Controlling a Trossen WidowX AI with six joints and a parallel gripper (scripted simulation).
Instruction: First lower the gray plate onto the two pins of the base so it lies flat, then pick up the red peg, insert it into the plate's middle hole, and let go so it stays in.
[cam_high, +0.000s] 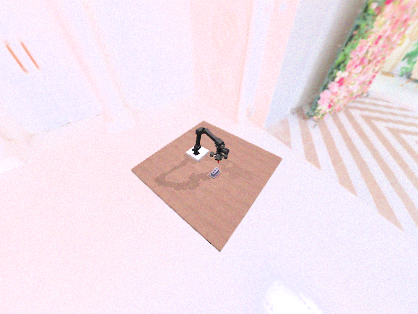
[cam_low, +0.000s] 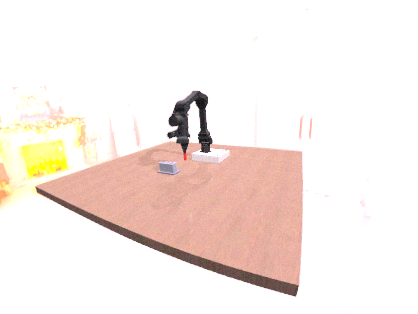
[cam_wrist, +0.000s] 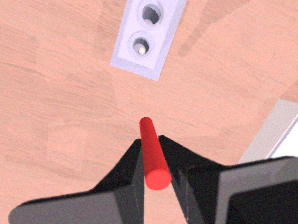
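The gray plate lies 10 cm to the right of my gripper tip, 7 cm below it and 4 cm ahead of it. From my gripper tip the other things lie so: gray base (11 cm below, 10 cm to the right, 4 cm ahead); red peg (right at my gripper tip).
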